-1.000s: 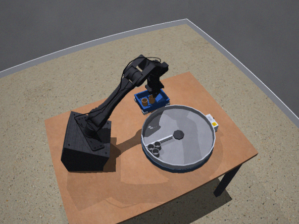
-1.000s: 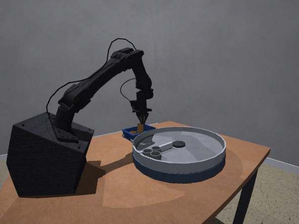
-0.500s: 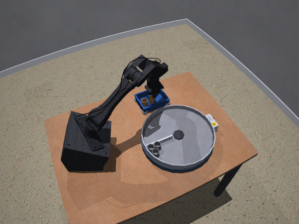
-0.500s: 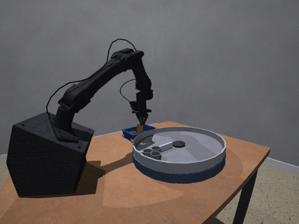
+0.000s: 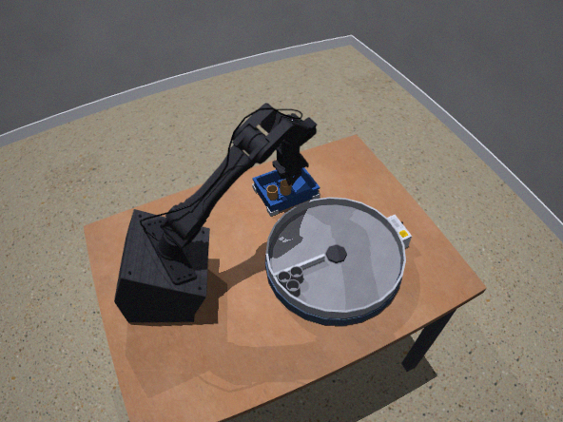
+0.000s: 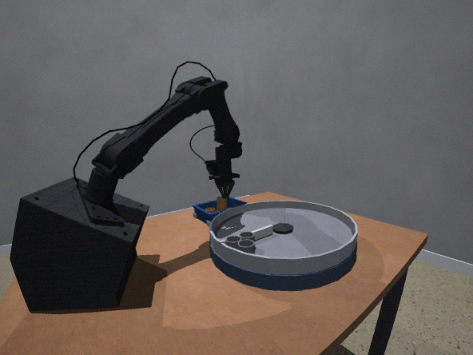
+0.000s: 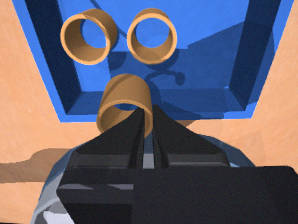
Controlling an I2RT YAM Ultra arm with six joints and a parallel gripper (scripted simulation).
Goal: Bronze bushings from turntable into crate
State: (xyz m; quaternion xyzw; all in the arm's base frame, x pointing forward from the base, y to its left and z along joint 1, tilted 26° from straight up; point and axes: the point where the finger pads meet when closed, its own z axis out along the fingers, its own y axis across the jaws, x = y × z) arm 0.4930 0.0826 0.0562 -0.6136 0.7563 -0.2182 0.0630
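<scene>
My hand is 6 cm above the blue crate, 4 cm to the right of it and 1 cm short of it. The rest, counted from my hand: grey turntable (29 cm to the right, 7 cm behind, 3 cm below).
</scene>
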